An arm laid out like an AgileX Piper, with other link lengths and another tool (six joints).
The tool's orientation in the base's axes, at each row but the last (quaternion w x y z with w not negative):
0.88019, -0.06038, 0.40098, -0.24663
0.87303, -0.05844, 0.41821, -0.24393
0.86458, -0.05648, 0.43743, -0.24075
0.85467, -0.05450, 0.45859, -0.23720
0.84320, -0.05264, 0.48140, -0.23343
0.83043, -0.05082, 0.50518, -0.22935
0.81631, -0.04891, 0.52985, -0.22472
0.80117, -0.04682, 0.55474, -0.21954
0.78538, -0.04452, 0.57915, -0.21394
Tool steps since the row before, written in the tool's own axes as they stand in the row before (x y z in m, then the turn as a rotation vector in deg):
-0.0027, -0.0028, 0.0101, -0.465, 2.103, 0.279
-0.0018, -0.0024, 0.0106, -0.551, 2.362, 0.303
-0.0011, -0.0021, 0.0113, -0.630, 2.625, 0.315
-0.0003, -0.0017, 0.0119, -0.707, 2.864, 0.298
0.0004, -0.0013, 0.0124, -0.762, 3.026, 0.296
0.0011, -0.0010, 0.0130, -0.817, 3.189, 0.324
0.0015, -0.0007, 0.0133, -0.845, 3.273, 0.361
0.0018, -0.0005, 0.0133, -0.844, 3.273, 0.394
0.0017, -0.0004, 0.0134, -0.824, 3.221, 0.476
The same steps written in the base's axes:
0.0048, -0.0021, 0.0095, 0.758, 2.031, -0.138
0.0062, -0.0023, 0.0088, 0.828, 2.295, -0.141
0.0075, -0.0026, 0.0084, 0.894, 2.562, -0.157
0.0089, -0.0028, 0.0076, 0.929, 2.810, -0.183
0.0101, -0.0030, 0.0067, 0.960, 2.978, -0.192
0.0113, -0.0033, 0.0057, 1.016, 3.142, -0.185
0.0121, -0.0034, 0.0047, 1.066, 3.223, -0.172
0.0125, -0.0034, 0.0037, 1.096, 3.217, -0.160
0.0127, -0.0034, 0.0030, 1.163, 3.148, -0.135

